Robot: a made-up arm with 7 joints.
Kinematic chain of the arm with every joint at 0, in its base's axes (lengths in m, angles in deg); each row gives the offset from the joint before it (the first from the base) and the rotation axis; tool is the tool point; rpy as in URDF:
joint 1: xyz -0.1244 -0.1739 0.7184 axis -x
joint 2: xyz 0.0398 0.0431 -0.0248 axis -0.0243 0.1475 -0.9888
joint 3: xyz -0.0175 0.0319 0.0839 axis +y
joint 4: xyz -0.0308 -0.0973 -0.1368 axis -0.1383 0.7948 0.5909
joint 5: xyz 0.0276 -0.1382 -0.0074 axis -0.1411 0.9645 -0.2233
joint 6: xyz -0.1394 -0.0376 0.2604 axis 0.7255 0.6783 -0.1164
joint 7: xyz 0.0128 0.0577 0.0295 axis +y
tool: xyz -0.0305 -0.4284 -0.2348 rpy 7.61 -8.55 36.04
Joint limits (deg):
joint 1: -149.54..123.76
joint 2: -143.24..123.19
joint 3: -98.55..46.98
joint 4: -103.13..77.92
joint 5: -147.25..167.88
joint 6: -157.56..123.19
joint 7: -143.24..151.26
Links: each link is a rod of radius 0.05 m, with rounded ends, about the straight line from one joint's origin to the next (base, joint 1, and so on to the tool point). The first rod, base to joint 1, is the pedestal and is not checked.
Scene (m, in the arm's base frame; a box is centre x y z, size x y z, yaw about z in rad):
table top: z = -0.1
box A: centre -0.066 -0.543 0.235 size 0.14 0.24 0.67 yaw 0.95
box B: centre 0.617 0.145 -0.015 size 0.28 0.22 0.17 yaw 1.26
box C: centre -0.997 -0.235 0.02 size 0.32 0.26 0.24 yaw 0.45
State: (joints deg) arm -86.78 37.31 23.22 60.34 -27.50 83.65 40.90
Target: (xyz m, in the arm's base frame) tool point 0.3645 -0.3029 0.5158
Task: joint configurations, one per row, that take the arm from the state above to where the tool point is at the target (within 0.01 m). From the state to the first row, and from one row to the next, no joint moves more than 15 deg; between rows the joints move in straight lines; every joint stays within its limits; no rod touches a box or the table.
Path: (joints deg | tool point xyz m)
1: -96.27 43.63 19.41 63.86 -15.28 74.57 34.98 | -0.4854 -0.3710 0.3289
2: -105.75 49.95 15.60 67.37 -3.06 65.50 29.07 | -0.4329 -0.3142 0.3189
3: -115.24 56.26 11.79 70.89 9.16 56.42 23.15 | -0.3837 -0.2393 0.3133
4: -124.73 62.58 7.98 74.40 21.37 47.34 17.24 | -0.3413 -0.1481 0.3206
5: -134.21 68.90 4.17 77.92 33.59 38.27 11.32 | -0.3086 -0.0453 0.3490
6: -124.62 54.22 11.34 77.92 30.88 50.38 19.33 | -0.1806 -0.1032 0.2913
7: -115.03 39.54 18.52 77.92 28.16 62.49 27.34 | -0.0354 -0.1767 0.2727
8: -105.44 24.86 25.70 77.92 25.45 74.60 35.35 | 0.1152 -0.2487 0.3070
9: -95.84 10.17 32.88 77.92 22.73 86.71 43.36 | 0.2540 -0.2970 0.3938
10: -86.25 -4.51 40.06 77.92 20.01 98.82 51.36 | 0.3645 -0.3029 0.5158

